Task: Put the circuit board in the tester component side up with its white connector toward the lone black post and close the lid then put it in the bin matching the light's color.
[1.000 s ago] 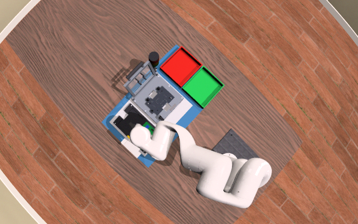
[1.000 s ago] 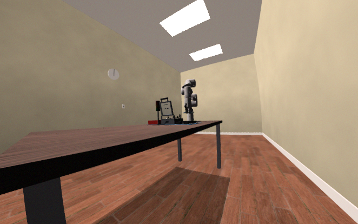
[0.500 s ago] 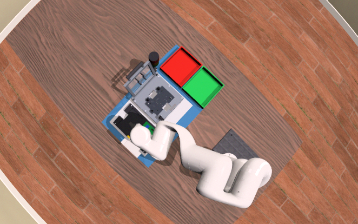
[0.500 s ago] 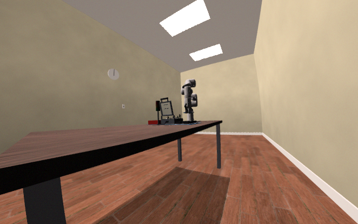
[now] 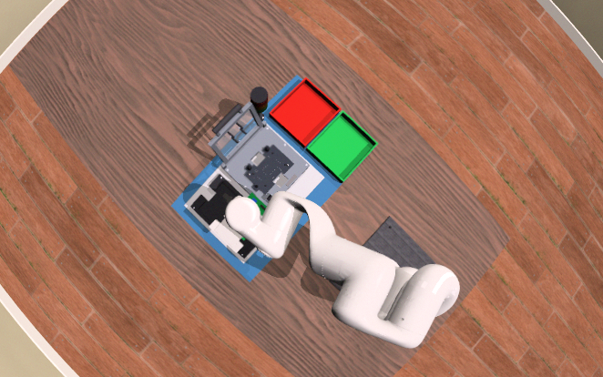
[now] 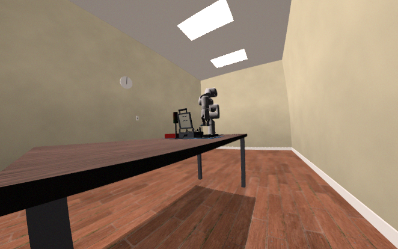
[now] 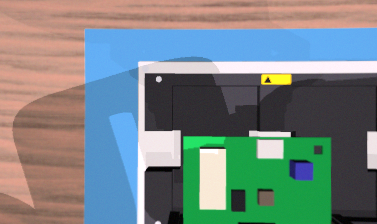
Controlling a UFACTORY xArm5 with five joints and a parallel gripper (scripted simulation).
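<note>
Now: the tester lid 17 cm ahead of my hand, 14 cm to the right of it and 6 cm above it. Also, from my hand: green bin 34 cm to the right, 11 cm below, 6 cm behind; green circuit board right at my hand; red bin 34 cm to the right, 11 cm below, 9 cm ahead.
</note>
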